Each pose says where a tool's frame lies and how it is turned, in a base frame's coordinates. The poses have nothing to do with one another.
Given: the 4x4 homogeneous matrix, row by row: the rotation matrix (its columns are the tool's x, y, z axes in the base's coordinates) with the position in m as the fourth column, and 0 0 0 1 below. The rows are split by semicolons.
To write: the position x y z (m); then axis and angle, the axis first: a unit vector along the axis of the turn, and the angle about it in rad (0 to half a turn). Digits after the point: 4 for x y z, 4 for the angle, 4 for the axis.
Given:
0.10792 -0.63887 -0.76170 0.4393; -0.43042 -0.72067 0.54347 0.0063; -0.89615 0.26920 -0.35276 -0.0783; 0 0 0 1
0.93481 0.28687 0.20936 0.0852; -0.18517 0.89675 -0.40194 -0.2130; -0.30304 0.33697 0.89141 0.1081; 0 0 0 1
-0.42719 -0.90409 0.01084 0.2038; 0.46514 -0.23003 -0.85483 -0.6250; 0.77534 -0.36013 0.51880 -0.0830; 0 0 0 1
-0.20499 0.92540 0.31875 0.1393; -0.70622 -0.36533 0.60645 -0.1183; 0.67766 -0.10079 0.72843 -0.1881; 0 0 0 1
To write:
0.4393 0.0063 -0.0783 -0.7417 0.3636 0.5637 2.9556
0.0852 -0.2130 0.1081 0.7276 0.5046 -0.4648 0.5326
0.2038 -0.6250 -0.0830 0.3008 -0.4649 0.8327 2.1763
0.1393 -0.1183 -0.1881 -0.3898 -0.1978 -0.8994 2.0053

